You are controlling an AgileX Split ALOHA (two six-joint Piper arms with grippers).
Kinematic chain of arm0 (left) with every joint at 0, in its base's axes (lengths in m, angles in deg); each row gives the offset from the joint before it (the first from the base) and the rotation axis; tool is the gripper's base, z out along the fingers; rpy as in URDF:
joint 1: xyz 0 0 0.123 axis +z
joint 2: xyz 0 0 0 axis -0.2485 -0.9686 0
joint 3: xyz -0.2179 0.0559 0.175 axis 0.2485 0.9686 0
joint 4: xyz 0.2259 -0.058 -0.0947 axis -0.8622 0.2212 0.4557
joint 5: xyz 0 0 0 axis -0.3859 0.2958 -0.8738
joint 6: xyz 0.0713 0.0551 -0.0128 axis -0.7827 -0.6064 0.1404
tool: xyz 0 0 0 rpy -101.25 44 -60.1
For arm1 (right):
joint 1: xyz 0 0 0.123 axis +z
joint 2: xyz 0 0 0 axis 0.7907 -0.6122 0
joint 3: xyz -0.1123 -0.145 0.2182 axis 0.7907 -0.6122 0
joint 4: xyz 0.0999 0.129 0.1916 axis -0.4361 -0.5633 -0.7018
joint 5: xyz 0 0 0 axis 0.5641 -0.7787 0.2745
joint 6: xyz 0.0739 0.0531 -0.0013 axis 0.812 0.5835 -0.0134
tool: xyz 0 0 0 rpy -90.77 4.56 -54.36
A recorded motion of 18 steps. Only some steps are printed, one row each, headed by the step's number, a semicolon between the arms.
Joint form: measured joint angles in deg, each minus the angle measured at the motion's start. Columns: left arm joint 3, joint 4, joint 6, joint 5, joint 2, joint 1; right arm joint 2, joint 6, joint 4, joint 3, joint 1, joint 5.
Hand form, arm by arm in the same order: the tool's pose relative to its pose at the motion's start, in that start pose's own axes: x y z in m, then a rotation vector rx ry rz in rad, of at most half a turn. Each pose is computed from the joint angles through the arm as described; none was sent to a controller.
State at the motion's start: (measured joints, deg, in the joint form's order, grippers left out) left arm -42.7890 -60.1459 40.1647 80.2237 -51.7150 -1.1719; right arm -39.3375 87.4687 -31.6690 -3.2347 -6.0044 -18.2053
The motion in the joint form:
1: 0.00 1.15 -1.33 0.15 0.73 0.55; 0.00 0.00 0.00 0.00 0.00 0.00
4: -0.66 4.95 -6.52 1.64 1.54 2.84; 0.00 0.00 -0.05 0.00 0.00 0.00
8: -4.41 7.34 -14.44 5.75 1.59 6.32; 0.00 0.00 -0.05 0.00 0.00 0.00
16: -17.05 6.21 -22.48 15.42 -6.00 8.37; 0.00 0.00 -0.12 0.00 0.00 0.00
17: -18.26 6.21 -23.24 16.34 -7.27 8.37; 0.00 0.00 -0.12 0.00 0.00 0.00
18: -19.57 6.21 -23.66 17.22 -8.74 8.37; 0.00 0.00 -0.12 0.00 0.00 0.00
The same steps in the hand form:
1: -0.0013 0.0003 -0.0036 0.0131 -0.0075 -0.0010; 0.0000 0.0000 0.0000 0.0000 0.0000 0.0000
4: -0.0075 0.0026 -0.0102 0.0388 -0.0090 0.0014; 0.0000 0.0001 0.0000 -0.0008 0.0002 0.0004
8: -0.0251 0.0014 -0.0225 0.0624 -0.0151 0.0668; 0.0000 0.0001 0.0000 -0.0008 0.0002 0.0004
16: -0.0649 -0.0178 -0.0210 0.0573 0.0561 0.2177; 0.0001 0.0002 0.0000 -0.0018 0.0006 0.0009
17: -0.0681 -0.0195 -0.0176 0.0553 0.0726 0.2311; 0.0001 0.0002 0.0000 -0.0018 0.0006 0.0009
18: -0.0717 -0.0213 -0.0133 0.0526 0.0901 0.2382; 0.0001 0.0002 0.0000 -0.0018 0.0006 0.0009

